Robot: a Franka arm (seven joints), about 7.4 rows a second.
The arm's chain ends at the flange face. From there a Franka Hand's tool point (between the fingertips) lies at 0.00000 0.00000 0.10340 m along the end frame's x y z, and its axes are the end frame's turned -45 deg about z.
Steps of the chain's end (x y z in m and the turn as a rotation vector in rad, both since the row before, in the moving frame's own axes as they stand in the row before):
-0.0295, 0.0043, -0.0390, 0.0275, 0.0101, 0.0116
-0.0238, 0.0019, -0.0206, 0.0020, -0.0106, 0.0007
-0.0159, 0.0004, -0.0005, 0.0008, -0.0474, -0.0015
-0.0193, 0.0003, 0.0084, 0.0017, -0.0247, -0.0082
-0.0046, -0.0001, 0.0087, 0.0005, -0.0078, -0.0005
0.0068, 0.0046, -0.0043, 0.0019, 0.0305, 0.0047
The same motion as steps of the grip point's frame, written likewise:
-0.0211, -0.0191, -0.0390, 0.0123, 0.0266, 0.0116
-0.0188, -0.0164, -0.0206, 0.0089, -0.0061, 0.0007
-0.0149, -0.0145, -0.0006, 0.0341, -0.0330, -0.0015
-0.0155, -0.0154, 0.0084, 0.0187, -0.0163, -0.0082
-0.0037, -0.0039, 0.0087, 0.0059, -0.0052, -0.0005
0.0039, 0.0102, -0.0043, -0.0202, 0.0229, 0.0047

